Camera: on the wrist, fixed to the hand. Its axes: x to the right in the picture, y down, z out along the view.
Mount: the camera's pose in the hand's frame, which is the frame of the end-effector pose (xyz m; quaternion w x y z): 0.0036 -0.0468 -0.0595 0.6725 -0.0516 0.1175 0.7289
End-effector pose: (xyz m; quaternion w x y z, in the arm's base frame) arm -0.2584 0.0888 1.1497 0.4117 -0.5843 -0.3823 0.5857
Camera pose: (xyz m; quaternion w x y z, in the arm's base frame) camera -0.1972 0.1074 1.1904 0.1353 0.7616 -0.1869 -0.6056
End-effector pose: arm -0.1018 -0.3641 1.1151 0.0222 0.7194 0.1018 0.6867
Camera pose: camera -0.1662 -0.3241 1.1139 0.4605 -0.4762 0.4887 -0.5678
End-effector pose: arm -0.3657 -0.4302 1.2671 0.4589 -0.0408 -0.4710 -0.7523
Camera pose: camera -0.3798 -0.4706 1.2046 0.9102 -0.3060 -0.1943 -0.2005
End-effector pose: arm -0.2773 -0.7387 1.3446 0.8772 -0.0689 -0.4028 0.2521
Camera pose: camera -0.2131 -0.7724 1.3226 0.4499 -0.4148 -0.1306 0.7800
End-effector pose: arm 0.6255 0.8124 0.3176 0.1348 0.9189 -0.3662 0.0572
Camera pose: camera 0.6600 0.8598 0.3656 0.1394 0.3374 -0.9032 0.2258
